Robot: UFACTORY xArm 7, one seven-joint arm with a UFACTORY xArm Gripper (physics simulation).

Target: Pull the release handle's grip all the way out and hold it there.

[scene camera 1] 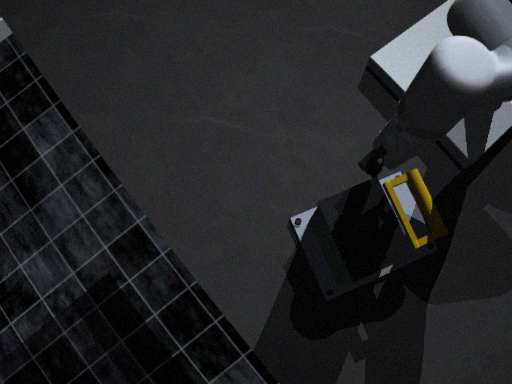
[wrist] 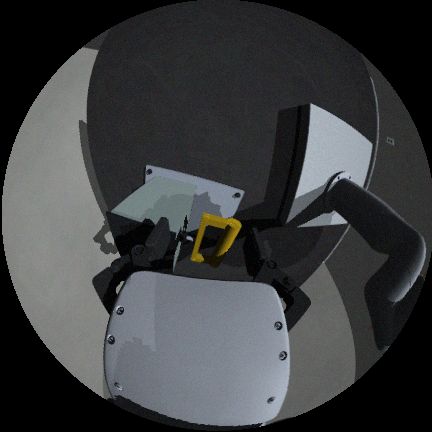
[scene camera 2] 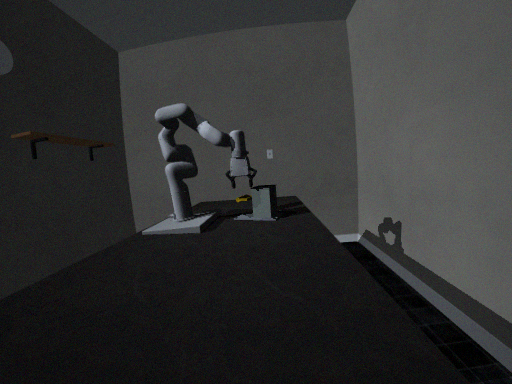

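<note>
The release handle's yellow grip (scene camera 1: 422, 192) (scene camera 2: 243, 198) (wrist: 231, 237) is a rectangular loop on the robot-base side of a box-shaped housing (scene camera 2: 261, 204) (wrist: 150, 200). The housing stands on a light base plate (scene camera 1: 305, 220) (scene camera 2: 242, 218) (wrist: 227, 201) with holes at its corners. My gripper (scene camera 2: 242, 185) (wrist: 207, 232) is open and empty, pointing down above the grip. In the wrist view the grip shows between the two spread fingers, with one finger over the housing side. In scene camera 1 the arm hides most of the gripper.
The arm's pale base block (scene camera 1: 405, 60) (scene camera 2: 175, 226) (wrist: 330, 145) stands beside the housing. A wooden wall shelf (scene camera 2: 65, 140) is at the left. A dark tiled floor (scene camera 1: 75, 225) lies beyond the table's edge. Shadows cover much of the housing.
</note>
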